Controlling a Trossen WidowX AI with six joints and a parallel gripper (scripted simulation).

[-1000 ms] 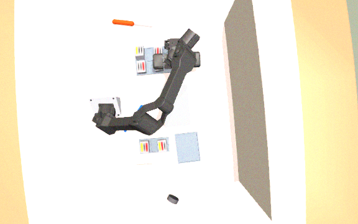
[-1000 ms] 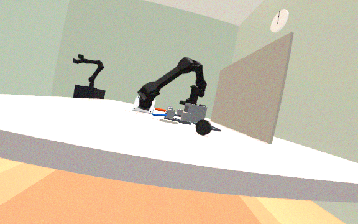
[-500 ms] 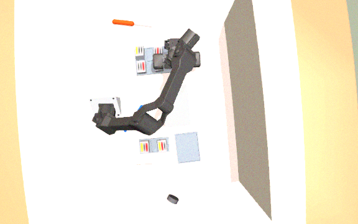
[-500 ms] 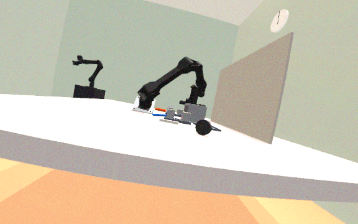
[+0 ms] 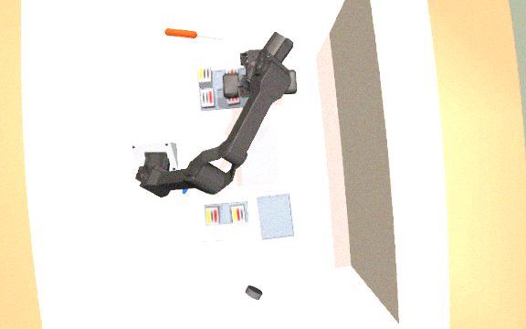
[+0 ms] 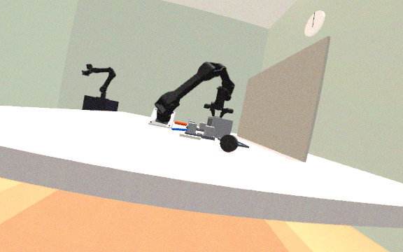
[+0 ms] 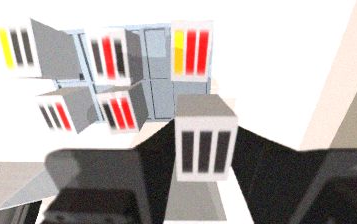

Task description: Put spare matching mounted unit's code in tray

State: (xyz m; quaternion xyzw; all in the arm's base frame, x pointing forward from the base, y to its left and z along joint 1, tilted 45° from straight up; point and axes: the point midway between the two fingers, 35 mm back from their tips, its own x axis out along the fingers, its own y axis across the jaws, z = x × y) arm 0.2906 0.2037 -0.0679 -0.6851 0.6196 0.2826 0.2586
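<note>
My gripper tip is 50 mm short of the flat tray, 360 mm to the left of it and 70 mm above it. From my gripper tip the other things lie so: blue stick (190 mm behind, 230 mm to the right, 70 mm below); labelled block (20 mm above); mounted unit (170 mm to the right, 30 mm below).
</note>
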